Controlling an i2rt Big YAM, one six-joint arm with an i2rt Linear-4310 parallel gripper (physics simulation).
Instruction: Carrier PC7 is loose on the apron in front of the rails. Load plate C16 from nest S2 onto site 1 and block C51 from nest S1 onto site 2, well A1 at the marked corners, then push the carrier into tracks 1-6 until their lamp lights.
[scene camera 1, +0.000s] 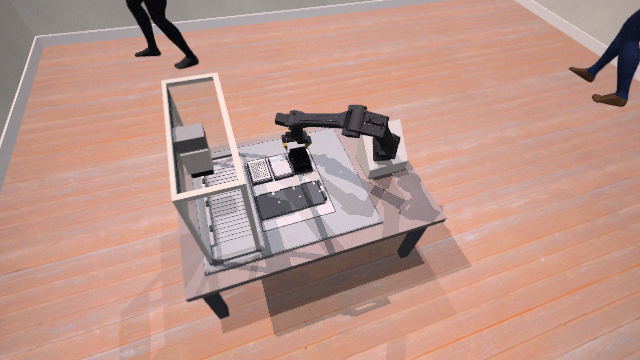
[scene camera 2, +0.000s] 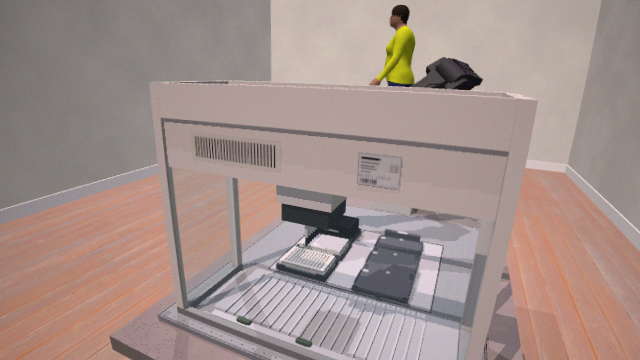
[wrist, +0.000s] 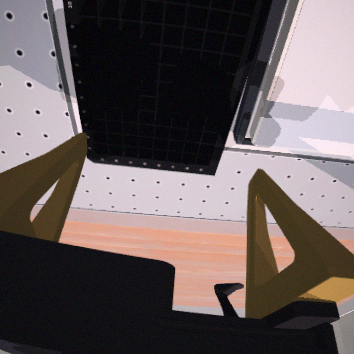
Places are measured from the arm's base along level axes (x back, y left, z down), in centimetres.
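Pixels of known places: gripper, fingertip midpoint: (scene camera 1: 296, 149) (wrist: 172, 158); arm's base, link origin: (scene camera 1: 380, 148).
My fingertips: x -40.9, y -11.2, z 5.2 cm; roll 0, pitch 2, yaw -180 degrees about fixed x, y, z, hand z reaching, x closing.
For each thing: its top centre in the pictures, then the offset to it from my fingertips. Level surfaces: height alone.
- tall black block, top centre: (wrist: 157, 81) (scene camera 2: 336, 219) (scene camera 1: 300, 156) dx +1.5, dy +3.7, dz +1.3 cm
- dark carrier, top centre: (scene camera 2: 392, 256) (scene camera 1: 290, 196) dx -7.0, dy +25.8, dz +3.7 cm
- table, surface height: dz +8.0 cm
My gripper (scene camera 1: 297, 146) (wrist: 172, 158) is open and empty. Its fingertips are spread on either side of the near end of a tall black block (scene camera 1: 300, 160) (scene camera 2: 345, 226) (wrist: 155, 85), seen from above in the wrist view. A white plate (scene camera 1: 281, 166) (scene camera 2: 330, 244) sits in the middle of the row, and a white plate with a grid of wells (scene camera 1: 259, 170) (scene camera 2: 307, 260) at the end nearest the rails. Nest labels and the marked corners are not readable. The dark carrier (scene camera 1: 290, 201) (scene camera 2: 387, 275) lies flat on the apron beside the row, with no labware on it. The ribbed tracks (scene camera 1: 229, 217) (scene camera 2: 280, 295) are beyond it.
A pale open-topped enclosure (scene camera 1: 207, 192) (scene camera 2: 340, 105) stands over the tracks. Inside it hangs a grey and black head unit (scene camera 1: 196, 156) (scene camera 2: 311, 215). The arm's white base block (scene camera 1: 388, 170) is at the other end of the table (scene camera 1: 420, 212). People stand on the floor beyond.
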